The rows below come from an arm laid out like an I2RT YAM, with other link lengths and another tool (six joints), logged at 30 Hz.
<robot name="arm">
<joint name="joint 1" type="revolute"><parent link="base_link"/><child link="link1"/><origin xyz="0.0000 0.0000 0.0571" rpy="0.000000 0.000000 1.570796"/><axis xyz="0 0 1"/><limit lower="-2.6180" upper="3.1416"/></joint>
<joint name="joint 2" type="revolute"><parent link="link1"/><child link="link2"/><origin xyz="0.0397 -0.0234 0.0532" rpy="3.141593 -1.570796 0.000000"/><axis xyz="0 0 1"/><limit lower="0.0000" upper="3.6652"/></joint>
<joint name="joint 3" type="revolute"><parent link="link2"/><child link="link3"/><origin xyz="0.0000 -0.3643 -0.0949" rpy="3.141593 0.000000 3.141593"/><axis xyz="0 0 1"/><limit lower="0.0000" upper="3.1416"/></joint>
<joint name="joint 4" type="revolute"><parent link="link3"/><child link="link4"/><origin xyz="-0.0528 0.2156 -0.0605" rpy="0.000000 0.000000 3.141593"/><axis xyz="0 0 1"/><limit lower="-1.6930" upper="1.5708"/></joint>
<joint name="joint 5" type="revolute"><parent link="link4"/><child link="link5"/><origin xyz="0.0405 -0.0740 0.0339" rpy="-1.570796 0.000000 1.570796"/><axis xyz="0 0 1"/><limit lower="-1.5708" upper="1.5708"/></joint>
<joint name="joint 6" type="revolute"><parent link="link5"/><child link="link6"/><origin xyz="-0.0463 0.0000 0.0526" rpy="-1.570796 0.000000 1.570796"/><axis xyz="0 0 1"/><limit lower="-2.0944" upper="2.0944"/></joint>
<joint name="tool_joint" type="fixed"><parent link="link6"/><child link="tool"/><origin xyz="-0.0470 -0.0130 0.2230" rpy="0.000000 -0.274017 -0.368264"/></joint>
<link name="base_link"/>
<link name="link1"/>
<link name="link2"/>
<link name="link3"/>
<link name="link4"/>
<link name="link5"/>
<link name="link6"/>
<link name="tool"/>
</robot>
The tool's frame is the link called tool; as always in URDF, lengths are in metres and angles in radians.
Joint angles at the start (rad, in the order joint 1, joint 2, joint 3, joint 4, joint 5, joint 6):
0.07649, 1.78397, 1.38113, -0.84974, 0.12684, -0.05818
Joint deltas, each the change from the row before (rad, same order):
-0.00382, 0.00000, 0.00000, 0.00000, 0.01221, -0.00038
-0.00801, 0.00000, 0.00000, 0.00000, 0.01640, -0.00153
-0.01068, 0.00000, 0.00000, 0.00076, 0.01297, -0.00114
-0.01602, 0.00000, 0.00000, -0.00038, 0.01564, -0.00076
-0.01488, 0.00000, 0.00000, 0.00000, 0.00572, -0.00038
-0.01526, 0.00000, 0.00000, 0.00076, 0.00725, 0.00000
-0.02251, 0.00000, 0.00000, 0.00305, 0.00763, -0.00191
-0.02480, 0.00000, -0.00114, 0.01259, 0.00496, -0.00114
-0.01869, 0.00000, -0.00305, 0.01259, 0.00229, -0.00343
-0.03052, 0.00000, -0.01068, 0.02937, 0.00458, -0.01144
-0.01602, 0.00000, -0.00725, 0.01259, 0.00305, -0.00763
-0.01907, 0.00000, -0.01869, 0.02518, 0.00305, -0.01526
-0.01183, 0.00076, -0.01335, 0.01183, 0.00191, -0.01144
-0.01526, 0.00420, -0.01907, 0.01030, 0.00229, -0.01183
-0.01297, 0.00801, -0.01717, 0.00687, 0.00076, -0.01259
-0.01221, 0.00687, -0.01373, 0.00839, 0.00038, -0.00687
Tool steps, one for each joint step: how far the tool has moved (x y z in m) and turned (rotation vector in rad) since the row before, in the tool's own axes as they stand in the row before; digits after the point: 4 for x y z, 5 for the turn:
-0.0042, -0.0024, 0.0006, 0.00663, -0.01200, 0.00148
-0.0066, -0.0039, 0.0011, 0.01015, -0.01674, 0.00338
-0.0066, -0.0041, 0.0015, 0.00974, -0.01447, 0.00660
-0.0086, -0.0063, 0.0021, 0.01478, -0.01751, 0.01054
-0.0058, -0.0048, 0.0019, 0.01012, -0.00834, 0.01118
-0.0063, -0.0049, 0.0020, 0.01051, -0.01009, 0.01197
-0.0088, -0.0063, 0.0030, 0.01236, -0.01285, 0.01692
-0.0097, -0.0043, 0.0040, 0.00621, -0.01443, 0.02338
-0.0069, -0.0029, 0.0034, 0.00280, -0.01008, 0.01563
-0.0114, -0.0044, 0.0067, 0.00120, -0.01888, 0.02098
-0.0054, -0.0038, 0.0036, 0.00418, -0.00875, 0.00728
-0.0051, -0.0052, 0.0058, 0.00314, -0.00999, 0.00276
-0.0020, -0.0051, 0.0037, 0.00641, -0.00338, -0.00305
-0.0004, -0.0092, 0.0056, 0.01673, 0.00060, -0.00557
0.0016, -0.0089, 0.0060, 0.01848, 0.00532, -0.01022
0.0007, -0.0070, 0.0053, 0.01468, 0.00326, -0.00245

